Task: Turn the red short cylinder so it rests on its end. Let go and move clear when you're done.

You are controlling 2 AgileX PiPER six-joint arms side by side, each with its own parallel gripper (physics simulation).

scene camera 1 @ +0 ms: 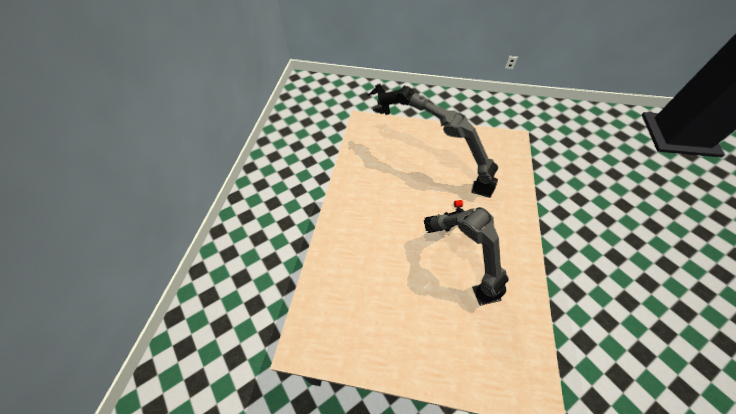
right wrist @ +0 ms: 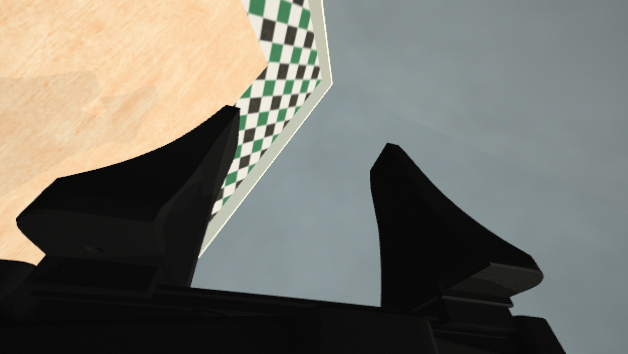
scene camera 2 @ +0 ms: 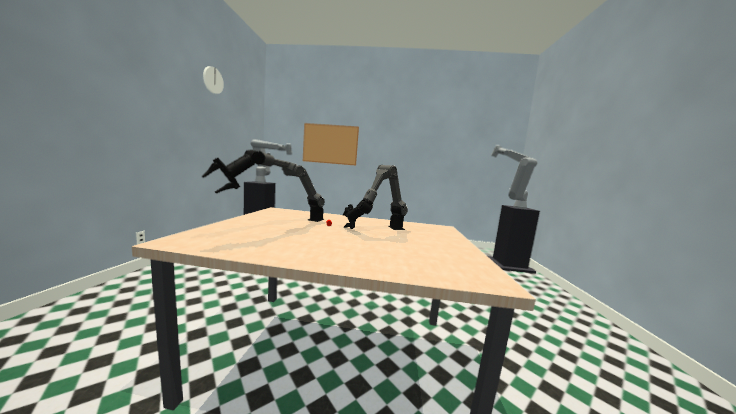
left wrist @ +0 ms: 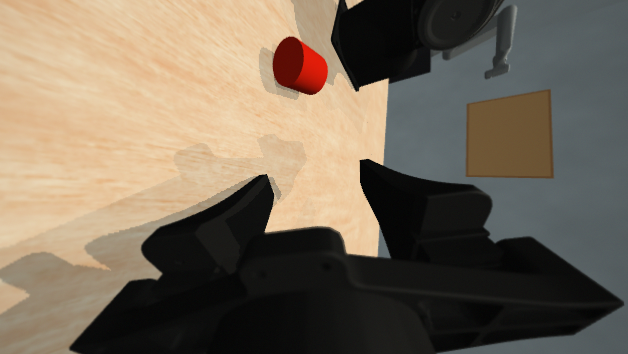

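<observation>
The red short cylinder [scene camera 1: 458,203] [scene camera 2: 328,222] [left wrist: 301,66] lies on its side on the tabletop [scene camera 1: 360,308] [scene camera 2: 329,257] [left wrist: 100,100], near the right arm's base, with a round end facing scene camera 2. My left gripper [scene camera 2: 346,218] [left wrist: 314,178] is open and empty, low over the table, apart from the cylinder; the cylinder lies beyond its fingertips in the left wrist view. In scene camera 1 the left arm mostly hides this gripper. My right gripper [scene camera 1: 372,101] [scene camera 2: 209,184] [right wrist: 312,142] is open and empty, raised high near the table's far left corner in scene camera 1.
The right arm's base [scene camera 1: 484,187] [scene camera 2: 316,213] [left wrist: 370,45] stands close to the cylinder. The left arm's base [scene camera 1: 488,293] [scene camera 2: 396,222] stands farther off. Two grey arms on black pedestals [scene camera 2: 516,236] [scene camera 2: 259,197] stand behind the table.
</observation>
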